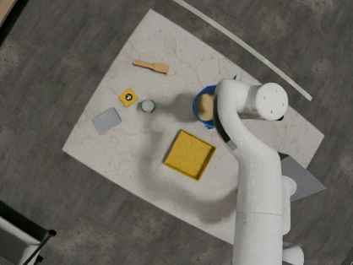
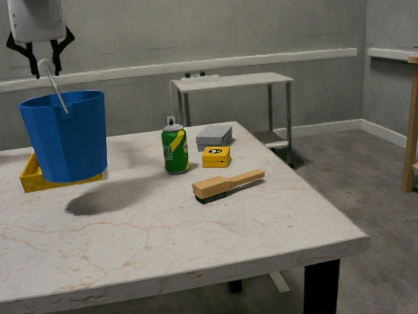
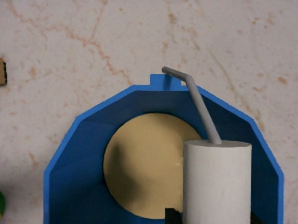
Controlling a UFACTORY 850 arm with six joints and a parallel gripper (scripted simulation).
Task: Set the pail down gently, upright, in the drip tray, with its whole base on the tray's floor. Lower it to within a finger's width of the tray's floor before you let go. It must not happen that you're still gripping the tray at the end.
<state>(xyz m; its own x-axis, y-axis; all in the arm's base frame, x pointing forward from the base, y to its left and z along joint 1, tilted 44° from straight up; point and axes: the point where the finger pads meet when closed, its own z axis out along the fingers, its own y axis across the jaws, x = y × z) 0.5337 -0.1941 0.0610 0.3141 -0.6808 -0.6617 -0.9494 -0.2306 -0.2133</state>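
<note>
Right now my hand is 1 cm short of the blue pail and 9 cm above it. Also, from my hand: yellow drip tray: 7 cm behind, 24 cm to the left, 30 cm below; white grip: 1 cm ahead, 3 cm below; green can: 24 cm ahead, 17 cm to the left, 26 cm below.
</note>
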